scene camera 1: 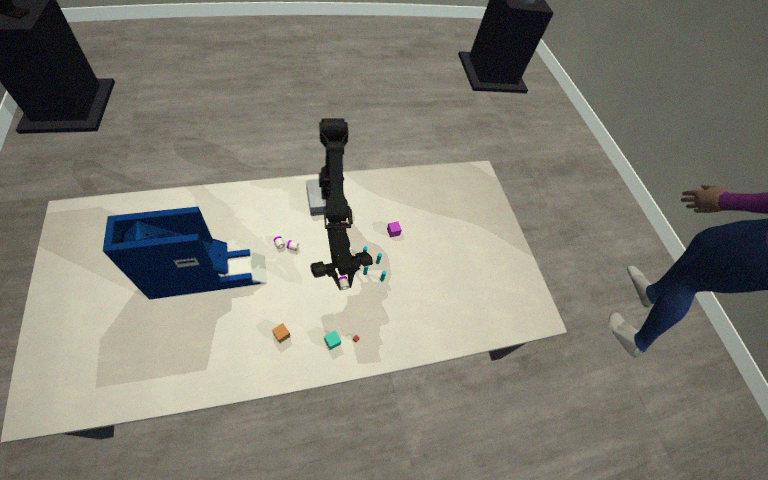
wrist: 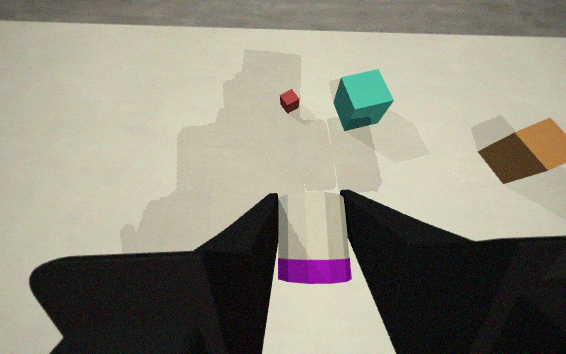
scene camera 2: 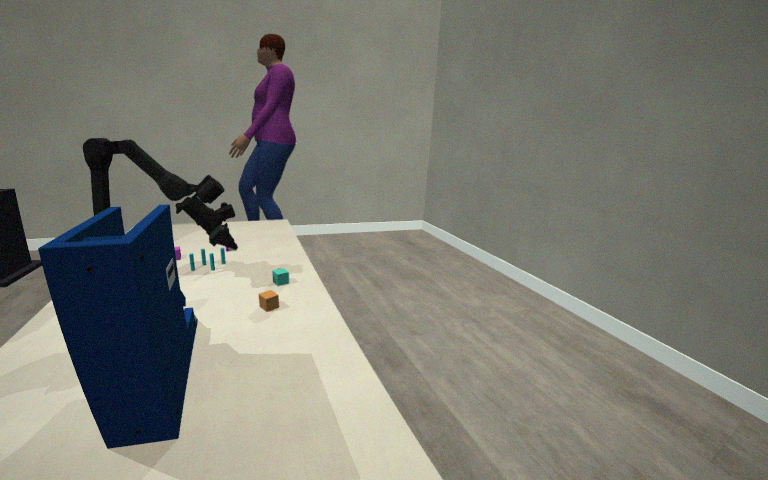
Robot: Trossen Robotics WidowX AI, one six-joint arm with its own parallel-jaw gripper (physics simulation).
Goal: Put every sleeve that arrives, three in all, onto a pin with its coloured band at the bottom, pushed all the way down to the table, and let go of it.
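My gripper (scene camera 1: 343,284) (scene camera 2: 234,247) (wrist: 308,200) is shut on a white sleeve (scene camera 1: 343,283) (wrist: 315,230) and holds it above the table. The sleeve's purple band (wrist: 315,270) is at the end nearer the wrist camera. Two more white sleeves with purple bands, one (scene camera 1: 279,243) and another (scene camera 1: 292,246), lie on the table left of the arm in scene camera 1. Four teal pins, one of them a pin (scene camera 1: 383,276) (scene camera 2: 192,262), stand upright right of the gripper in scene camera 1. I see no sleeve on these pins.
A blue dispenser (scene camera 1: 164,266) (scene camera 2: 113,339) stands at the left. An orange cube (scene camera 1: 281,332) (scene camera 2: 269,300) (wrist: 525,150), a teal cube (scene camera 1: 332,339) (scene camera 2: 280,276) (wrist: 362,97), a small red cube (scene camera 1: 356,338) (wrist: 289,101) and a magenta cube (scene camera 1: 394,229) (scene camera 2: 177,253) lie on the table. A person (scene camera 1: 713,254) (scene camera 2: 274,113) stands beyond it.
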